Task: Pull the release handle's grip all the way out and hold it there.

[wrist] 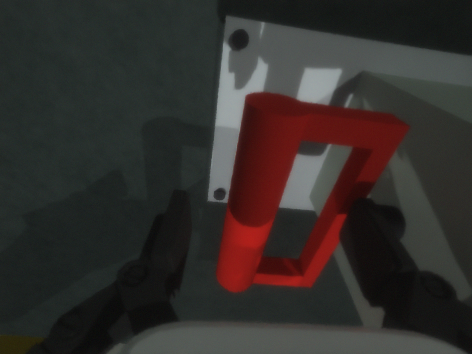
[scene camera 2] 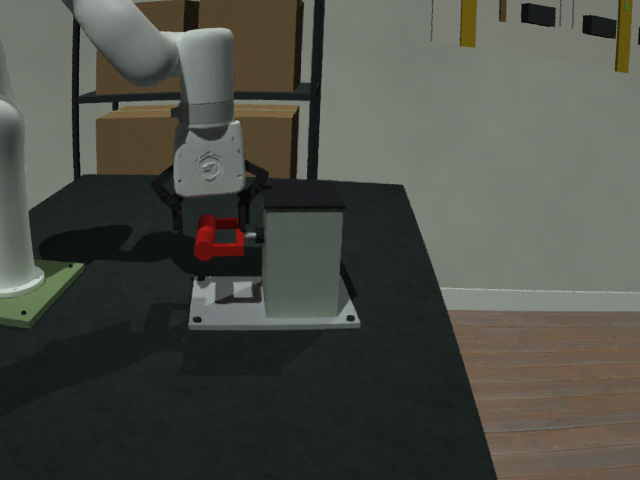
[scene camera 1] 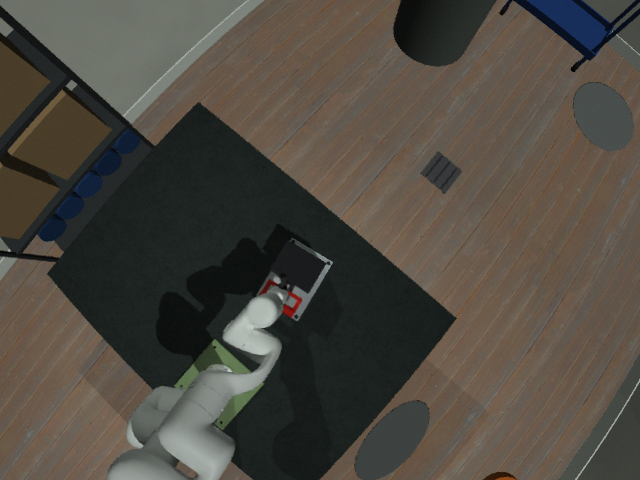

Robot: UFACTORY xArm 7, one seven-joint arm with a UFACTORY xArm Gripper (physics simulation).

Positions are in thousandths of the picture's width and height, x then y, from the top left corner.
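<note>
I can see my gripper (scene camera 2: 330, 482). There is a base plate (scene camera 2: 341, 630) too, and the wrist view (wrist: 660, 188) also shows me that plate.
</note>
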